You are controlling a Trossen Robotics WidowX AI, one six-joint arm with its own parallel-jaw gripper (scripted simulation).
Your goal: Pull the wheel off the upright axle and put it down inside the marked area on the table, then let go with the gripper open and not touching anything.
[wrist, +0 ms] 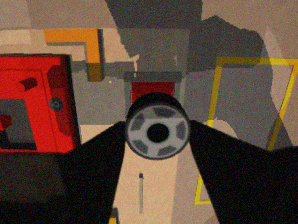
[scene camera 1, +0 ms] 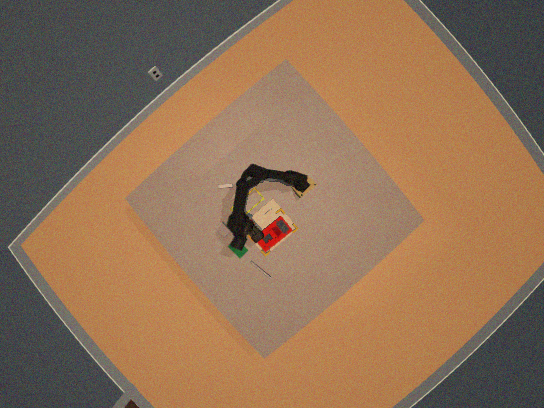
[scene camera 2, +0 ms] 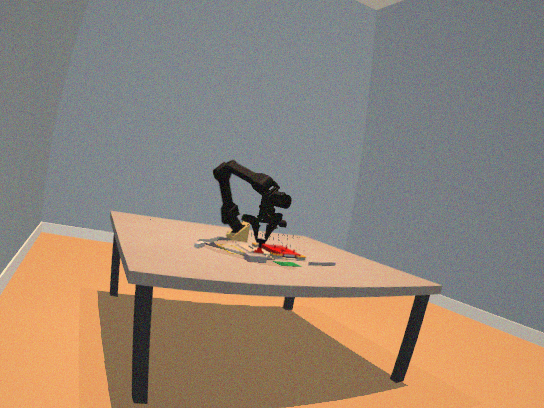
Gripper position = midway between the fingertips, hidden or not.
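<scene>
Wheel (wrist: pixel 153 108), in sight. My gripper (scene camera 2: pixel 260 240), also in the wrist view (wrist: pixel 156 127).
</scene>
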